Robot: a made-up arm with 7 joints.
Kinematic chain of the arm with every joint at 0, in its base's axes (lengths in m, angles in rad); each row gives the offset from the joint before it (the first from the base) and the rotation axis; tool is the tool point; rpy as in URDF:
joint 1: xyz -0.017 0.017 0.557 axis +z
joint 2: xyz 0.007 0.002 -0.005 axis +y
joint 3: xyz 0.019 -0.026 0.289 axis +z
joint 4: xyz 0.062 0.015 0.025 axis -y
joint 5: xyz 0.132 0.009 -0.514 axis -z
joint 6: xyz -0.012 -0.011 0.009 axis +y
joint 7: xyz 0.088 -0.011 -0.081 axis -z
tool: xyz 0.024 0.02 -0.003 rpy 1.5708 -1.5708 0
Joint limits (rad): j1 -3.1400..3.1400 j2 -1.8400..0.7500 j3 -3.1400..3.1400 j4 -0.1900..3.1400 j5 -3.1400..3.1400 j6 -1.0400..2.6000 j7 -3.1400..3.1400
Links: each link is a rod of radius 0.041 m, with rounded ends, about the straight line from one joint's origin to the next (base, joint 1, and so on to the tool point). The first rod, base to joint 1, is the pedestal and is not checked.
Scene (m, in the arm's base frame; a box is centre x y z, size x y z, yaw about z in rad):
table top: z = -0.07
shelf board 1: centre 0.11 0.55 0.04 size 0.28 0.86 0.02 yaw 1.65
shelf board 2: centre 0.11 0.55 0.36 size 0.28 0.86 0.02 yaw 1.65
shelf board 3: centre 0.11 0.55 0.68 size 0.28 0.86 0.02 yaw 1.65
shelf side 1: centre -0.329 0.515 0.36 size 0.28 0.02 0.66 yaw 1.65
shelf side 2: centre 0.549 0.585 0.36 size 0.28 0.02 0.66 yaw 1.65
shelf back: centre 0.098 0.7 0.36 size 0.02 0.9 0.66 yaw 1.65
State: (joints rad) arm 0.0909 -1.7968 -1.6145 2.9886 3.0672 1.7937 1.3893
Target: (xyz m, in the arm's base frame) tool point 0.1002 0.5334 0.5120
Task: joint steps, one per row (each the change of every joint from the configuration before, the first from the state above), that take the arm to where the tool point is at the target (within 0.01 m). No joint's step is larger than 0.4 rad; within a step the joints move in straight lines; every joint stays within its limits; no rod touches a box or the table.
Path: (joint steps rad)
1: 0.0898 0.1475 0.1195 -0.3973 -0.1595 0.1008 0.0586
2: 0.0897 0.1475 0.1196 -0.3973 -0.1595 0.1008 0.0587
3: 0.0898 0.1475 0.1195 -0.3974 -0.1596 0.1008 0.0586
4: 0.0897 0.1475 0.1196 -0.3973 -0.1595 0.1007 0.0587
5: 0.0898 0.1474 0.1195 -0.3973 -0.1595 0.1008 0.0586
6: 0.0897 0.1475 0.1195 -0.3974 -0.1595 0.1008 0.0586
7: 0.0898 0.1475 0.1196 -0.3973 -0.1595 0.1008 0.0587
8: 0.0897 0.1475 0.1195 -0.3973 -0.1596 0.1008 0.0586
9: 0.2495 0.0865 0.0829 0.1768 0.2930 -0.3933 -0.1365
10: 0.2494 0.0864 0.0830 0.1768 0.2930 -0.3932 -0.1365
11: 0.2495 0.0864 0.0829 0.1769 0.2930 -0.3933 -0.1365

